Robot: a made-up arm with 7 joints. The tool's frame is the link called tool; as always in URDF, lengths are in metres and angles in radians. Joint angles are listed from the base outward. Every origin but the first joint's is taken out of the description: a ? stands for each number. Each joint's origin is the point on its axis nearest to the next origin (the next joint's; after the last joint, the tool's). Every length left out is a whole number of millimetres.
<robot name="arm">
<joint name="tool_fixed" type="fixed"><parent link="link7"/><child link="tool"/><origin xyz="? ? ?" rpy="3.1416 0 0"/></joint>
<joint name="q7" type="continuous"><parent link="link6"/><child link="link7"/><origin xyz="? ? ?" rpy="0 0 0"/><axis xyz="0 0 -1"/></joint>
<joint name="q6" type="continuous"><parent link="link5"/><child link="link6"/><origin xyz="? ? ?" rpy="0 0 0"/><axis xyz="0 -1 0"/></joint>
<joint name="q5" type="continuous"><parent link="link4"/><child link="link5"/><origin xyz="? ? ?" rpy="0 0 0"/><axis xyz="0 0 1"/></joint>
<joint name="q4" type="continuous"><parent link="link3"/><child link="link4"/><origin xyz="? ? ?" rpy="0 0 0"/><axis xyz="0 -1 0"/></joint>
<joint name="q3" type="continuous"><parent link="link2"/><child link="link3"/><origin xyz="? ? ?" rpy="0 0 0"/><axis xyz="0 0 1"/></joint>
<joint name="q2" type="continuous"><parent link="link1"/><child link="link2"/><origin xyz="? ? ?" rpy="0 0 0"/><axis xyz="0 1 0"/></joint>
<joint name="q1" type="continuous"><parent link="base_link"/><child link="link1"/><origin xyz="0 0 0.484" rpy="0 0 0"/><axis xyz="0 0 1"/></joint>
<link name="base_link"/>
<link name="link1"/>
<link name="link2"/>
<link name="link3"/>
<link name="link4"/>
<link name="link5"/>
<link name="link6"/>
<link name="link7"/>
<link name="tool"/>
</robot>
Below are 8 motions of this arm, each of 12 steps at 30 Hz.
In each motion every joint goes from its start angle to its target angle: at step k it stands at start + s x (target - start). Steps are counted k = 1, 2, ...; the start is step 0. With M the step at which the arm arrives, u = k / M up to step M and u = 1 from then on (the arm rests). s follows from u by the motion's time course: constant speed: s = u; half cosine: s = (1 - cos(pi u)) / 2; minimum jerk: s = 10 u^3 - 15 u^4 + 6 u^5.
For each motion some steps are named. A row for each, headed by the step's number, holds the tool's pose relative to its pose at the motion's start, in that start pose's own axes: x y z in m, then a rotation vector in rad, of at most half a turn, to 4 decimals.
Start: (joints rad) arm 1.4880 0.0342 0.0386 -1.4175 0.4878 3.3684 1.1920
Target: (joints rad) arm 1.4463 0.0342 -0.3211 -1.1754 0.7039 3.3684 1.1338
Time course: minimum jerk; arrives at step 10
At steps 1, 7, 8, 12:
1: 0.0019 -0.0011 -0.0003 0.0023 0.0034 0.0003
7: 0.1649 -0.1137 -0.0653 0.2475 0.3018 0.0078
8: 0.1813 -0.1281 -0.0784 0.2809 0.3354 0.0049
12: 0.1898 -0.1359 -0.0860 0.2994 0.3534 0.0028

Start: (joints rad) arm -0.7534 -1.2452 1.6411 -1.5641 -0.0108 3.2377 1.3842
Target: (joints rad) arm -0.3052 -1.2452 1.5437 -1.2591 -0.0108 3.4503 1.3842
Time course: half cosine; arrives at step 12
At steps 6, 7, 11, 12:
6: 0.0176 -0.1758 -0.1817 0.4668 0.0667 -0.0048
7: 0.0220 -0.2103 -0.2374 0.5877 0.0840 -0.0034
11: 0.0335 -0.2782 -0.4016 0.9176 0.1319 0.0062
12: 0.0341 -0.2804 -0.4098 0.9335 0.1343 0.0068

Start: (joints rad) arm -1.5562 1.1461 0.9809 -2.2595 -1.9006 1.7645 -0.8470
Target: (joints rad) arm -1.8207 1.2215 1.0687 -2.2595 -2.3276 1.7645 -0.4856
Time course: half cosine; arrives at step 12
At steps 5, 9, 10, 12:
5: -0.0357 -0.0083 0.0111 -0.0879 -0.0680 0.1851
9: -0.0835 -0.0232 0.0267 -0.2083 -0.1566 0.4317
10: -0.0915 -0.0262 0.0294 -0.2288 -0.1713 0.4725
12: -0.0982 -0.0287 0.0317 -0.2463 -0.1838 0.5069

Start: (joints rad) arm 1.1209 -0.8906 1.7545 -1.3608 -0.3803 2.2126 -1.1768
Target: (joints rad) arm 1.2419 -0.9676 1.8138 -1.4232 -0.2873 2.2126 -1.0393
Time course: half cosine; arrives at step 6
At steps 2, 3, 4, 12:
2: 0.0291 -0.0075 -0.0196 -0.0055 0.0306 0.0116
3: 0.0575 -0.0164 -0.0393 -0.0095 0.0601 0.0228
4: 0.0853 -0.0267 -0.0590 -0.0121 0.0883 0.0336
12: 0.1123 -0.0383 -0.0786 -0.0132 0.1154 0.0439

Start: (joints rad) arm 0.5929 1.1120 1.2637 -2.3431 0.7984 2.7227 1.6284
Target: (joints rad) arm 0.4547 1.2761 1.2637 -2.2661 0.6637 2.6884 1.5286
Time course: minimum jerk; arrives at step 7
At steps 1, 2, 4, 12:
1: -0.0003 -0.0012 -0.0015 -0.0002 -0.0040 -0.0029
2: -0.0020 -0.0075 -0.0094 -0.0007 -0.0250 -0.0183
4: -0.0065 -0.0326 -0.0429 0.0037 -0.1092 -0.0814
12: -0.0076 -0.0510 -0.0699 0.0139 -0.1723 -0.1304

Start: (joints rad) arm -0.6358 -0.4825 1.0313 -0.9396 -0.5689 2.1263 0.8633
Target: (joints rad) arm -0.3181 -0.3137 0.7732 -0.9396 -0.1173 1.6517 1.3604
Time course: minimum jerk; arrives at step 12
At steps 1, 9, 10, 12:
1: 0.0006 0.0008 0.0005 -0.0003 -0.0035 0.0047
9: 0.0444 0.1150 0.1214 -0.1563 -0.6789 0.6985
10: 0.0426 0.1209 0.1316 -0.1775 -0.7337 0.7377
12: 0.0414 0.1237 0.1370 -0.1892 -0.7624 0.7573

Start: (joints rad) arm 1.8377 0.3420 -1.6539 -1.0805 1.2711 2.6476 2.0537
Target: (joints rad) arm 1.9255 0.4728 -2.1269 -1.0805 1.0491 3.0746 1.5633
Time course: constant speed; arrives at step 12
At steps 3, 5, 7, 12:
3: -0.0243 -0.0096 -0.0411 0.1897 -0.0133 -0.2343
5: -0.0419 -0.0110 -0.0696 0.3159 -0.0157 -0.3927
7: -0.0601 -0.0086 -0.0987 0.4424 -0.0131 -0.5519
12: -0.1053 0.0133 -0.1718 0.7641 0.0161 -0.9475

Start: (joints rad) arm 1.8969 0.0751 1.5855 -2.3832 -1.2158 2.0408 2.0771
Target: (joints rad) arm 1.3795 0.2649 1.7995 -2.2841 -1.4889 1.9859 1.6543
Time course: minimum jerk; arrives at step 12
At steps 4, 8, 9, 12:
4: 0.0349 0.0036 0.0249 -0.0133 0.0091 -0.0497
8: 0.1413 0.0339 0.0926 -0.0613 0.0496 -0.1632
9: 0.1621 0.0432 0.1046 -0.0735 0.0597 -0.1807
12: 0.1824 0.0533 0.1160 -0.0867 0.0703 -0.1968

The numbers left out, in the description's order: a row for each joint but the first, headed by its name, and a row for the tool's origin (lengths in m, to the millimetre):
tool: 0 0 0
q7: 0.133 0 0
q6: 0 0 0
q5: -0.1 0 0.465
q4: 0.122 0 0
q3: 0 0 0.333
q2: 0 0 0

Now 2 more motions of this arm.
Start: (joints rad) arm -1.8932 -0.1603 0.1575 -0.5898 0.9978 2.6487 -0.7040
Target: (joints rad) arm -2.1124 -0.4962 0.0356 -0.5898 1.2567 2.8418 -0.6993
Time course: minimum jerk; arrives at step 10
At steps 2, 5, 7, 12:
2: 0.0137 -0.0056 -0.0114 -0.0105 0.0264 -0.0092
5: 0.1065 -0.0642 -0.0993 -0.0754 0.2276 -0.0807
7: 0.1615 -0.1254 -0.1658 -0.1055 0.3798 -0.1359
12: 0.1828 -0.1593 -0.1972 -0.1138 0.4526 -0.1625

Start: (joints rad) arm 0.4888 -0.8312 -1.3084 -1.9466 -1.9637 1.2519 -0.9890
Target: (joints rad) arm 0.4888 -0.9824 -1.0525 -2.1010 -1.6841 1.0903 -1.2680
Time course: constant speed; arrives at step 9
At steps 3, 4, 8, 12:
3: -0.0050 -0.0173 -0.0455 0.0067 0.1095 -0.1292
4: -0.0077 -0.0240 -0.0603 0.0057 0.1440 -0.1740
8: -0.0235 -0.0556 -0.1163 -0.0129 0.2711 -0.3602
12: -0.0285 -0.0647 -0.1294 -0.0211 0.2997 -0.4082

